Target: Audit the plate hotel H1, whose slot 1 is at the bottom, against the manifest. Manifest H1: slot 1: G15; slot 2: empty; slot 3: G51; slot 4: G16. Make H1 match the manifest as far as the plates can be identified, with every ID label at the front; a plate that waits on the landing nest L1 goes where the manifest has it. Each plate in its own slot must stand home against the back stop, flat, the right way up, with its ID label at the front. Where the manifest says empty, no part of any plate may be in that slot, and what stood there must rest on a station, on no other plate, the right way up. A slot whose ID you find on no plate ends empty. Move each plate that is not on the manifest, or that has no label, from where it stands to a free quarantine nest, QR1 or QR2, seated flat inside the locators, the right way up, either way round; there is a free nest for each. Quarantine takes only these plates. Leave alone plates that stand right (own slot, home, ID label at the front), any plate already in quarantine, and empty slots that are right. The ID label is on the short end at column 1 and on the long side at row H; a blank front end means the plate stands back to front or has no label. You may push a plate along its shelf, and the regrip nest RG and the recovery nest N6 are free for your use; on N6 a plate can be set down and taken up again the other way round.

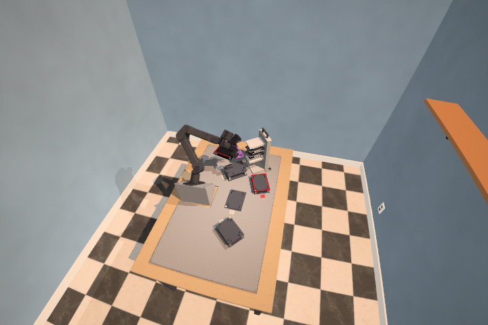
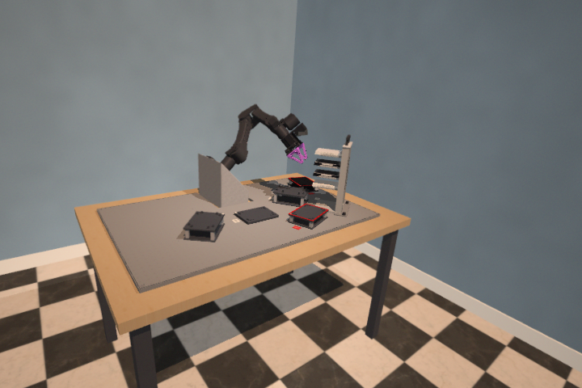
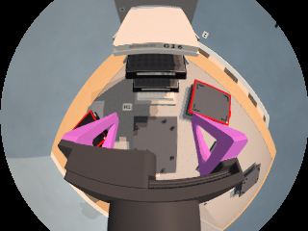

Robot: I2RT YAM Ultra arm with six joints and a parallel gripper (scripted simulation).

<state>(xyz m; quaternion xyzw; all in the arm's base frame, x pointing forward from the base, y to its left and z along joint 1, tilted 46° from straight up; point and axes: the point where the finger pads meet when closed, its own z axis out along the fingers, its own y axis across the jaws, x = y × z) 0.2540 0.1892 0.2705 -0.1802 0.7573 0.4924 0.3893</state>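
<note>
The white plate lies 11 cm below my hand, 9 cm ahead of it and 8 cm to the left of it.
</note>
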